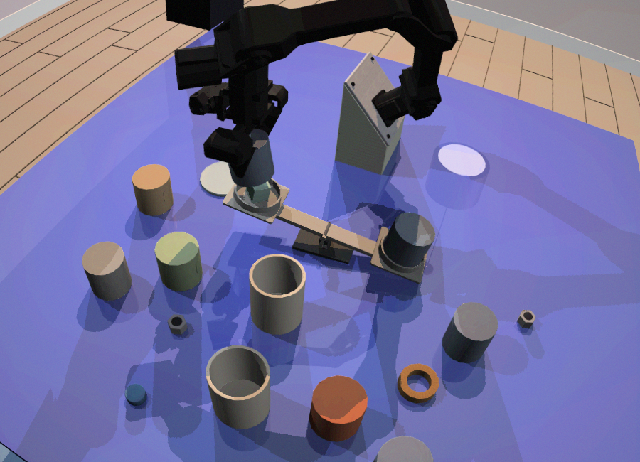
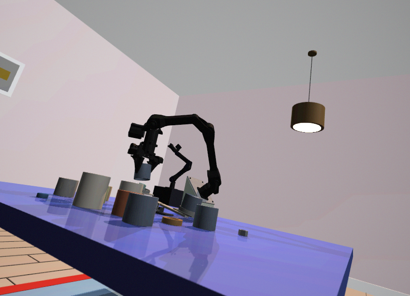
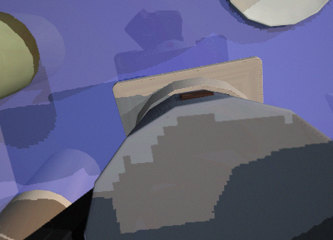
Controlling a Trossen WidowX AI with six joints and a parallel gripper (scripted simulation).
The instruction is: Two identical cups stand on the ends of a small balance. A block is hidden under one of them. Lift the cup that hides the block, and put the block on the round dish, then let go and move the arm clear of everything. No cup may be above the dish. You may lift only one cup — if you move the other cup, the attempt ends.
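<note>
Right now the pale green block is 5 cm below my gripper tip and 1 cm to the left of it. Also, from my gripper tip: round dish (14 cm below, 11 cm to the right, 8 cm behind).
</note>
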